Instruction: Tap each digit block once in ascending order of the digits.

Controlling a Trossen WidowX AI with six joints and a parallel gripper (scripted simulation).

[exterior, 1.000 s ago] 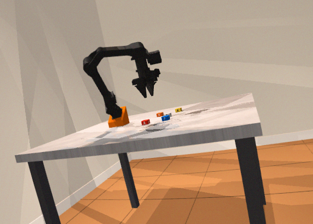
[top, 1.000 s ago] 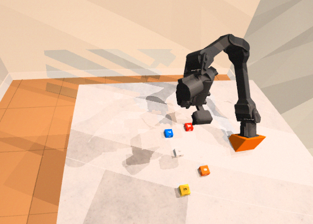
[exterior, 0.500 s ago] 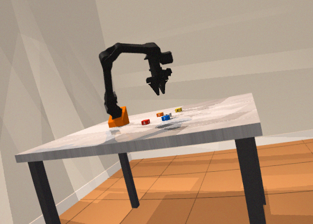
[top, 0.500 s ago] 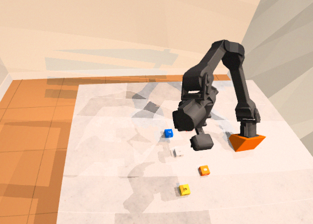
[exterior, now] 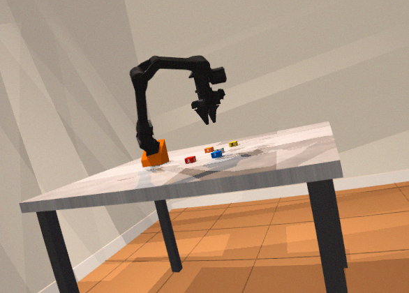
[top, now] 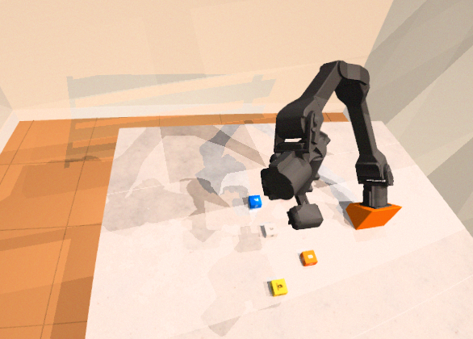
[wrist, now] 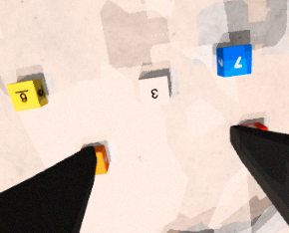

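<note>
The white block lies 10 mm ahead of my gripper tip and 110 mm below it. Also, from my gripper tip: orange block: 60 mm behind, 90 mm to the left, 110 mm below; then blue block: 20 mm ahead, 100 mm to the right, 110 mm below; then red block: 80 mm behind, 120 mm to the right, 110 mm below.
</note>
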